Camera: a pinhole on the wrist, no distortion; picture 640 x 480 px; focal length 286.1 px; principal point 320.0 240.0 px. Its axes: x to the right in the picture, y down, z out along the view. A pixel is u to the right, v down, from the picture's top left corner.
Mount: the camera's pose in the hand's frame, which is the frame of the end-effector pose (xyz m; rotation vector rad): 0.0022 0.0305 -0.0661 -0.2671 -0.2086 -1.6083
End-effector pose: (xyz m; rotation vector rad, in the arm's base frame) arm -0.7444 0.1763 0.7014 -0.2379 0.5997 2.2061
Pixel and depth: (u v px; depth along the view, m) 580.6 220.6 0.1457
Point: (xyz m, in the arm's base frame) -0.6965 0.2562 0.7840
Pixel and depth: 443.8 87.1 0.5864
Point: -0.5198 0.2747 1.3031
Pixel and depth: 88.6 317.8 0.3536
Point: -1.1273 0.1300 0.9521
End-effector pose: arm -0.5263 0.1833 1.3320 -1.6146 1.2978 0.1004
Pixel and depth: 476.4 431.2 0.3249
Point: -0.2475 0.2359 1.0919
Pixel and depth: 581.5 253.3 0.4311
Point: -0.1215 0.4814 1.2362
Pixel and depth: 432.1 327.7 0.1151
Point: -0.4967 0.1985 1.2682
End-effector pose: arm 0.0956 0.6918 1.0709 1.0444 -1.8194 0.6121
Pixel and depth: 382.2 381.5 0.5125
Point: -0.2267 0.2746 1.1122
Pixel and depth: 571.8 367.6 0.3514
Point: 0.0386 0.2701 1.0484
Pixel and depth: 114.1 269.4 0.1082
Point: -0.0320 0.7431 1.0870
